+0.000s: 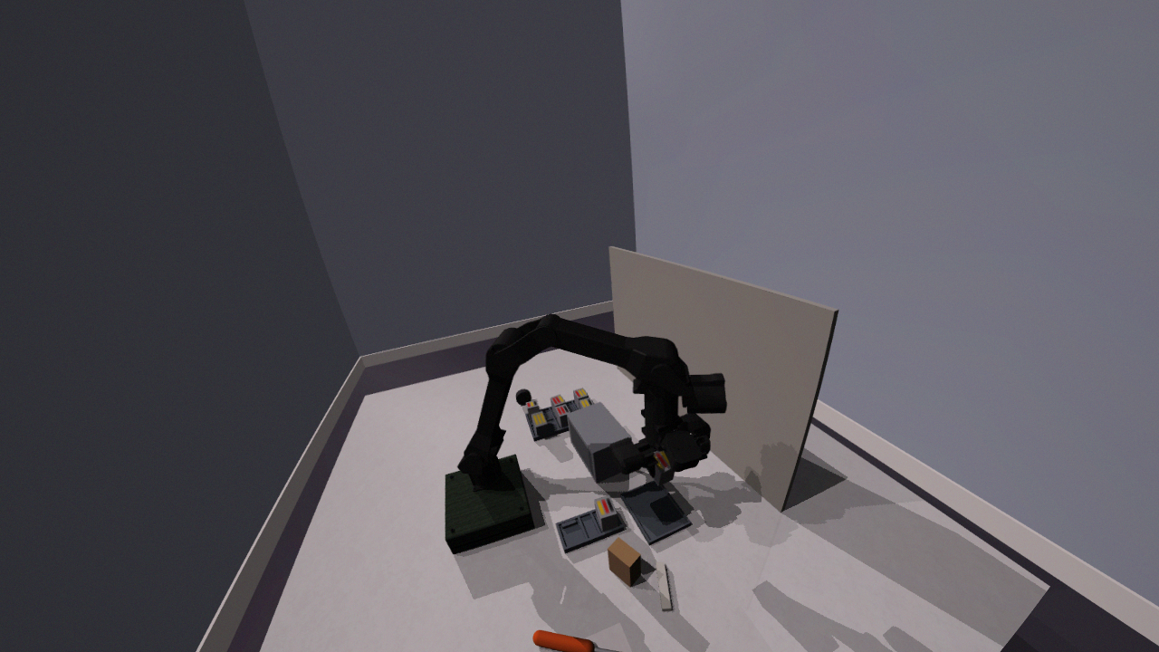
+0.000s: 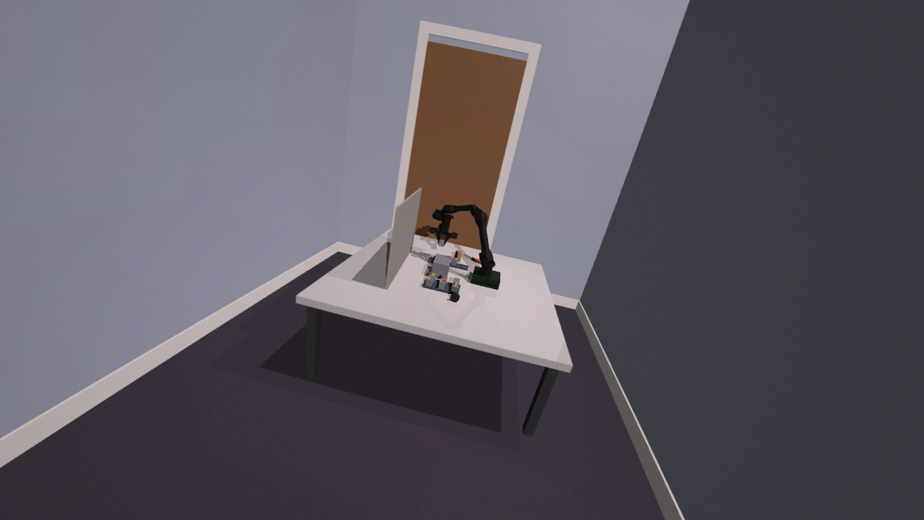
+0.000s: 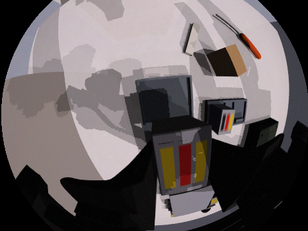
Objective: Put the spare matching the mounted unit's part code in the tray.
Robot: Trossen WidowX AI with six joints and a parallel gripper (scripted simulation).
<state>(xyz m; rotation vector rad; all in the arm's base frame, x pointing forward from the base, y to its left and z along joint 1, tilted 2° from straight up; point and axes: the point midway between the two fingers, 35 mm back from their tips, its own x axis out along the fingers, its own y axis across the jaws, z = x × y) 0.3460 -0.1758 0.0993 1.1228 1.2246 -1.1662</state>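
Now: gripper tip 10 mm past the grey-blue tray and 120 mm above it. Round my gripper tip: brown box (120 mm behind, 90 mm to the right, 90 mm below); then tall beige panel (190 mm ahead, 240 mm to the left, 100 mm above); then grey mounted unit (60 mm behind, 220 mm to the left, 70 mm below).
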